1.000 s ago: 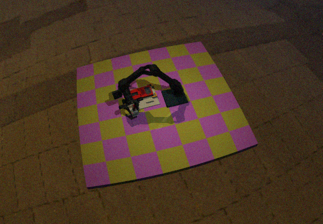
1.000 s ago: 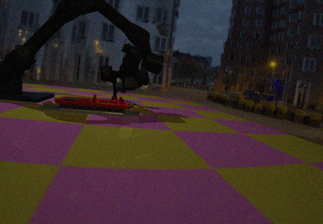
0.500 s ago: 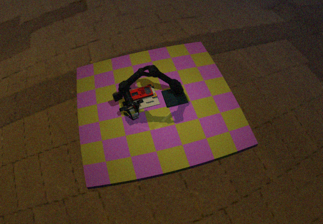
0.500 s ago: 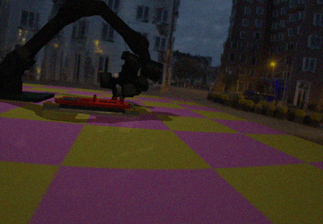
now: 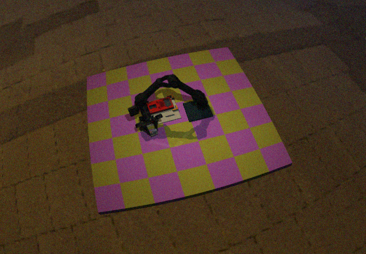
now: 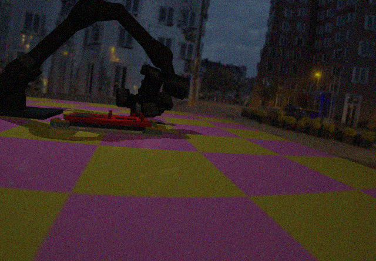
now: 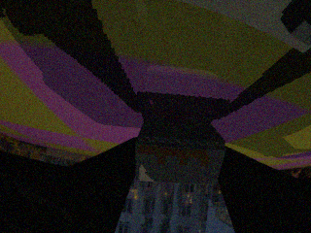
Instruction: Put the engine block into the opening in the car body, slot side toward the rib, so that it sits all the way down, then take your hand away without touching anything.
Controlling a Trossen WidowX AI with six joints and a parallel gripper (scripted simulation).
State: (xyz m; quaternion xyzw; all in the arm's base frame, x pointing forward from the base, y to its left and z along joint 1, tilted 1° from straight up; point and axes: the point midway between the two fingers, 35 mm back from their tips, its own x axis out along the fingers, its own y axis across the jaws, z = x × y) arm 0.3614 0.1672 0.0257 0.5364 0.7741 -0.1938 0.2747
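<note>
Right now my gripper tip is right at the engine block. From my gripper tip the other things lie so: fixture plate (40 mm behind, 220 mm to the right, 10 mm below).
</note>
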